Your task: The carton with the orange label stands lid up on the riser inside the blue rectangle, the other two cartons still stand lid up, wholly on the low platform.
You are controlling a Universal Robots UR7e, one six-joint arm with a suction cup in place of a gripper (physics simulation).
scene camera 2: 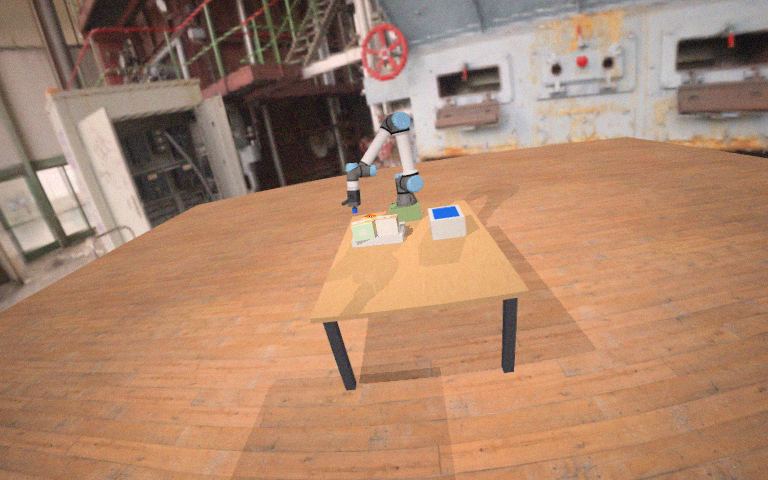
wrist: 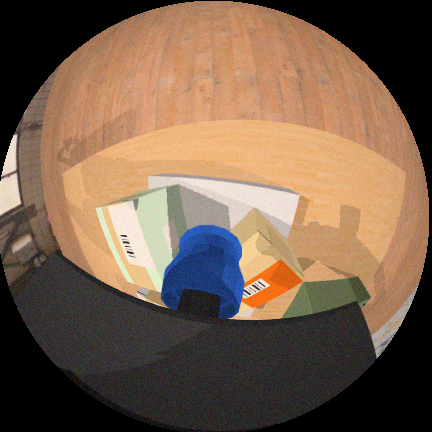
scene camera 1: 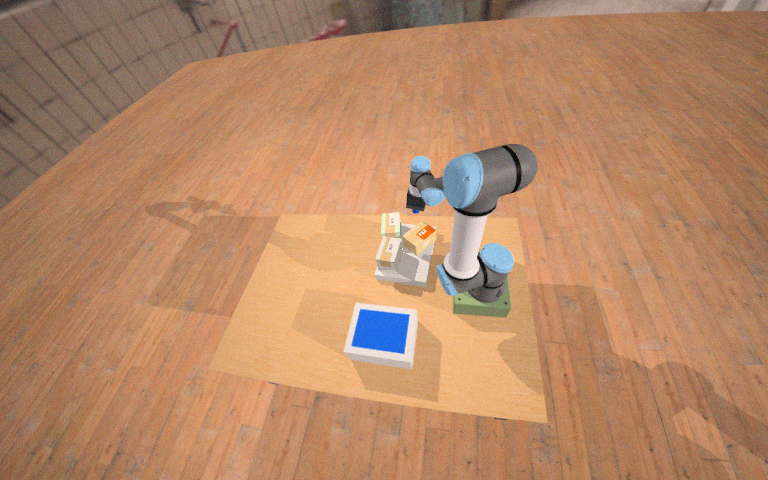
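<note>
The suction gripper (scene camera 1: 415, 211) (scene camera 2: 354, 210) (wrist: 210, 242) has a blue cup, bare and open, above the back end of the low platform (scene camera 1: 402, 279) (scene camera 2: 390, 241) (wrist: 282, 200). The carton with the orange label (scene camera 1: 416, 240) (scene camera 2: 369, 216) (wrist: 257, 240) stands on the platform, label up, turned at an angle, apart from the cup. The green-sided carton (scene camera 1: 390, 225) (scene camera 2: 363, 230) (wrist: 156, 220) and the white-sided carton (scene camera 1: 388, 254) (scene camera 2: 387, 225) stand beside it, lid up. The cup hides part of the platform in the wrist view. The blue rectangle (scene camera 1: 380, 331) (scene camera 2: 445, 212) lies on the white riser (scene camera 1: 412, 339) (scene camera 2: 448, 228).
The arm's green base block (scene camera 1: 481, 307) (scene camera 2: 405, 212) (wrist: 327, 297) stands on the wooden table (scene camera 1: 271, 322) (scene camera 2: 419, 283) (wrist: 350, 170), to the right of the platform in scene camera 1. The arm's elbow hangs high above that side. The table's back edge runs close behind the cartons.
</note>
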